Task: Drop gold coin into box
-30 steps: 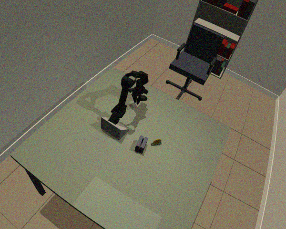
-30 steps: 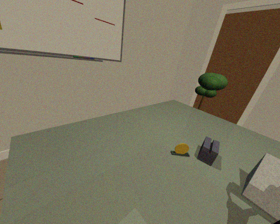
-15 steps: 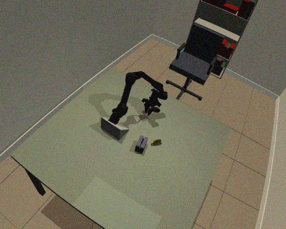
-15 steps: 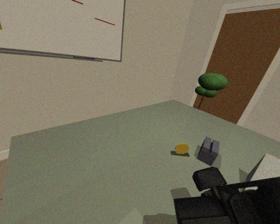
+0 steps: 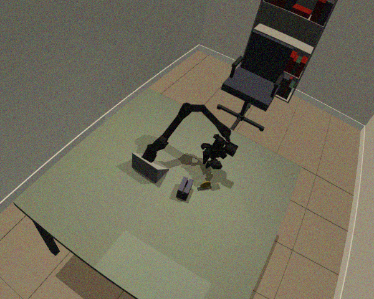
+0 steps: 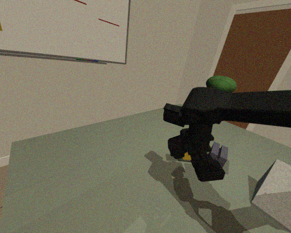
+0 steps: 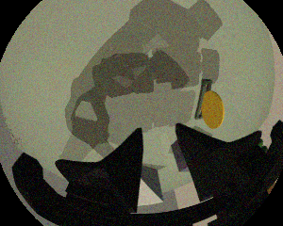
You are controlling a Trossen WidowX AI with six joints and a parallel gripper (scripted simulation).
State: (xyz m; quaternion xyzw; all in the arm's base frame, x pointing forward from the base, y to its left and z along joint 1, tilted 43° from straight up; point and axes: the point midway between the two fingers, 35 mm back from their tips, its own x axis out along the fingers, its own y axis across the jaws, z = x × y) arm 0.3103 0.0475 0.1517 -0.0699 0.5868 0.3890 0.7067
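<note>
Right now the thin gold coin is 9 cm to the right of my gripper tip, 5 cm ahead of it and 4 cm below it.
</note>
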